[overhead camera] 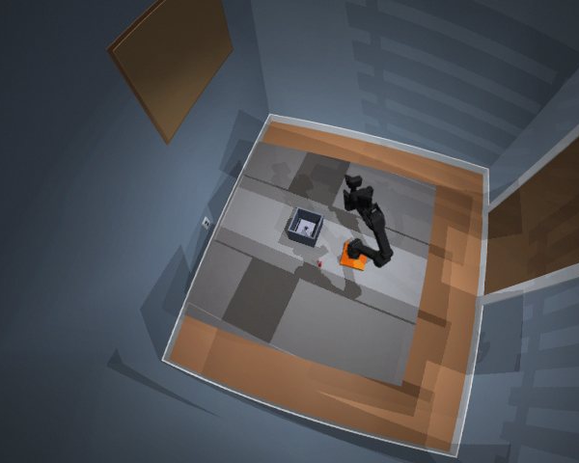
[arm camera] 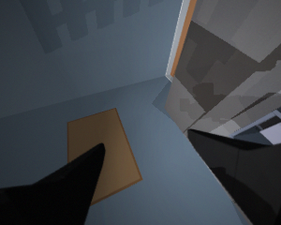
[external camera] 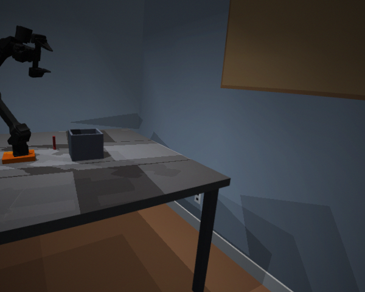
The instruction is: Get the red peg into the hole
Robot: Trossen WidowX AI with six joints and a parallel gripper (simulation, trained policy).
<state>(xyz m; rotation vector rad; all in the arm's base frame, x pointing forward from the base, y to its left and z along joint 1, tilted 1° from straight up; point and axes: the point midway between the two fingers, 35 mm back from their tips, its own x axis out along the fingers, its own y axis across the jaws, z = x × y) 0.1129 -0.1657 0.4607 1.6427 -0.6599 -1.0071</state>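
The red peg lies 60 mm ahead of my gripper tip, 280 mm to the left of it and 440 mm below it. From my gripper tip the other things lie so: plate 180 mm ahead, 80 mm to the left, 430 mm below.
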